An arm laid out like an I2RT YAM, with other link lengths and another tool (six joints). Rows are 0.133 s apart.
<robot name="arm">
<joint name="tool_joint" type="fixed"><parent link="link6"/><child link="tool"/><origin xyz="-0.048 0.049 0.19" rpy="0 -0.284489 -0.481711"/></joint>
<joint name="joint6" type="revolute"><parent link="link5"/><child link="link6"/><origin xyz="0 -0.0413 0.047" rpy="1.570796 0 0"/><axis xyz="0 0 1"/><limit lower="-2.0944" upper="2.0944"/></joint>
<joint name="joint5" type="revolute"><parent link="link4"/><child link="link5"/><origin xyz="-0.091 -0.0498 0.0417" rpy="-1.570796 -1.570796 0"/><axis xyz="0 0 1"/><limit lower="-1.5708" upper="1.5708"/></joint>
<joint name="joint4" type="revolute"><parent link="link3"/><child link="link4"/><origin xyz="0.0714 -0.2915 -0.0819" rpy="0 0 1.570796"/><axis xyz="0 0 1"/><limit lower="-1.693" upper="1.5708"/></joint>
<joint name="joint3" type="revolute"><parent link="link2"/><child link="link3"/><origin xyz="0.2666 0 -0.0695" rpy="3.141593 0 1.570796"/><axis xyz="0 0 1"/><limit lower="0" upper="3.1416"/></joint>
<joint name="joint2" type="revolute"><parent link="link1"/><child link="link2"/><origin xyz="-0.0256 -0.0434 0.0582" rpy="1.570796 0 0"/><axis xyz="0 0 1"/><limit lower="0" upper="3.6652"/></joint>
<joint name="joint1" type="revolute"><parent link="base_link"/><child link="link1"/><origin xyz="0 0 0.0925" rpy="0 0 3.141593"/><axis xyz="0 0 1"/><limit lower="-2.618" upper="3.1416"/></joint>
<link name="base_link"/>
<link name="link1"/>
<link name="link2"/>
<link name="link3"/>
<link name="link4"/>
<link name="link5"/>
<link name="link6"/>
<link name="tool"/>
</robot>
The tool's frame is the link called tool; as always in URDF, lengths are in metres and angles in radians.
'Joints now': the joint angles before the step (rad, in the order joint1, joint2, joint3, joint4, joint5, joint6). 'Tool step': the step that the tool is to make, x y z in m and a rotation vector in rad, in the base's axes. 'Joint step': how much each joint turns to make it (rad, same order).
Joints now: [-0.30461 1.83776 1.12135 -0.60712 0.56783 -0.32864]
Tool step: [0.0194 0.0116 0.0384 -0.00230 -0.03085 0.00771]
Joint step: [0.03883 -0.03240 0.10151 -0.12393 0.00150 0.03767]
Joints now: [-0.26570 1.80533 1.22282 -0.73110 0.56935 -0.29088]
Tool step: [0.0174 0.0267 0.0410 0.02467 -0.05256 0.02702]
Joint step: [0.05562 -0.05554 0.08578 -0.11915 -0.02749 0.04379]
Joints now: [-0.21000 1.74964 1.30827 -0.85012 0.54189 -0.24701]
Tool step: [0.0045 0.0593 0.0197 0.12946 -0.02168 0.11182]
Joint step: [0.07390 -0.06467 0.02645 -0.09183 -0.13660 -0.00048]
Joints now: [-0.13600 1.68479 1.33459 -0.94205 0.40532 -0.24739]
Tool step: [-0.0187 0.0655 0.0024 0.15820 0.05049 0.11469]
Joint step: [0.07295 -0.03174 -0.00030 -0.09631 -0.15792 -0.00373]
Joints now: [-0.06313 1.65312 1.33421 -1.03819 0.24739 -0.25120]
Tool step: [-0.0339 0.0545 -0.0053 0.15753 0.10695 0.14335]
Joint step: [0.05370 0.00233 -0.01447 -0.08542 -0.16595 -0.06455]
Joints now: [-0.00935 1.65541 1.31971 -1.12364 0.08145 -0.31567]
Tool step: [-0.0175 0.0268 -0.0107 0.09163 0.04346 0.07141]
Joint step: [0.02251 0.00038 -0.04646 0.00489 -0.09575 -0.04044]
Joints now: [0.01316 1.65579 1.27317 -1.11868 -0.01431 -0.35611]
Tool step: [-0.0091 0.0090 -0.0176 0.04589 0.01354 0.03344]
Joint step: [-0.00005 0.00010 -0.06677 0.05276 -0.04807 -0.03057]
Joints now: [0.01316 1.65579 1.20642 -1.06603 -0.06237 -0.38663]
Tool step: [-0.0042 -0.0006 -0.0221 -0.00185 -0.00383 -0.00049]
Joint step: [-0.00037 0.00016 -0.07497 0.07893 0.00190 0.00001]
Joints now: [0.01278 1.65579 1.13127 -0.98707 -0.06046 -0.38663]
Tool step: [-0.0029 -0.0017 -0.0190 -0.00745 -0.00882 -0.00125]
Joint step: [0.00011 0.00078 -0.06352 0.07308 0.00763 0.00088]
